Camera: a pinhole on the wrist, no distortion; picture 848 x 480 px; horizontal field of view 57.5 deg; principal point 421.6 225.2 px. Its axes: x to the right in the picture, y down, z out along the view. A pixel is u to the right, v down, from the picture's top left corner.
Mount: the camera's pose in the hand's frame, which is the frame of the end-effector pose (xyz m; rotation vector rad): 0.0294 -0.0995 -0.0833 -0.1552 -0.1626 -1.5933
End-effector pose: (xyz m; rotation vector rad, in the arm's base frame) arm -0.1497 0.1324 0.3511 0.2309 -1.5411 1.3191
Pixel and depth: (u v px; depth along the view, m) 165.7 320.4 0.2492
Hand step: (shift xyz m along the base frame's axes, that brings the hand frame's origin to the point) -0.1301 -0.0777 0.0520
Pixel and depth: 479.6 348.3 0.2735
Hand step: -0.0922 -0.1454 0.1251
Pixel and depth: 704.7 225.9 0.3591
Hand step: -0.0686 -0.2859 0.1600
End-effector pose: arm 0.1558 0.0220 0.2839 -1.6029 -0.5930 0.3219
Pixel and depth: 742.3 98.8 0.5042
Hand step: -0.3284 0.3508 0.1317
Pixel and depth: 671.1 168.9 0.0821
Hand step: -0.0028 0.0178 0.1097
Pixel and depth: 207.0 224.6 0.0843
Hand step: 0.0165 0.0138 0.0634
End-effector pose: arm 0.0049 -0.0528 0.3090 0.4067 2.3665 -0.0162
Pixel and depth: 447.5 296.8 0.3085
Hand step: 0.0930 -0.0577 -0.2064
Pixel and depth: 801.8 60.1 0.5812
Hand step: 0.3545 -0.3446 -0.3577
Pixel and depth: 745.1 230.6 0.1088
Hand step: -0.0343 -0.1121 -0.0556
